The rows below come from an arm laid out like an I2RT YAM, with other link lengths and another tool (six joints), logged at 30 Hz.
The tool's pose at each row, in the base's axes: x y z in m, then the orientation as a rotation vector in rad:
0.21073 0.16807 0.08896 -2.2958 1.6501 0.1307
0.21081 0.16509 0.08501 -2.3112 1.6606 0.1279
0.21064 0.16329 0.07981 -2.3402 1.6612 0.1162
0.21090 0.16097 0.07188 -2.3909 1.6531 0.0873
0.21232 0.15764 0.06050 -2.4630 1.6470 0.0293
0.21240 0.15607 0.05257 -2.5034 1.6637 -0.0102
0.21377 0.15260 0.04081 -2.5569 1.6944 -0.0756
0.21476 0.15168 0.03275 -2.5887 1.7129 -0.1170
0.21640 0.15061 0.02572 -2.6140 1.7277 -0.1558
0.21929 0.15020 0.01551 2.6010 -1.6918 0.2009
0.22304 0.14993 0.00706 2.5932 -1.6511 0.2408
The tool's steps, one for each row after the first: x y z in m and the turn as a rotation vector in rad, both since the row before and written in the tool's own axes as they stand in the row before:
0.00373 0.00156 0.00286 -0.0136 0.0128 0.0001
0.00283 0.00164 0.00443 -0.0153 0.0197 -0.0114
0.00394 0.00182 0.00703 -0.0201 0.0354 -0.0257
0.00561 0.00158 0.01042 -0.0255 0.0616 -0.0337
0.00238 0.00159 0.00756 -0.0212 0.0453 -0.0076
0.00454 0.00143 0.01138 -0.0286 0.0697 -0.0057
0.00123 0.00016 0.00808 -0.0173 0.0426 -0.0033
0.00132 -0.00059 0.00715 -0.0125 0.0370 -0.0026
0.00068 -0.00189 0.01043 -0.0134 0.0447 -0.0165
0.00068 -0.00294 0.00874 -0.0055 0.0362 -0.0205

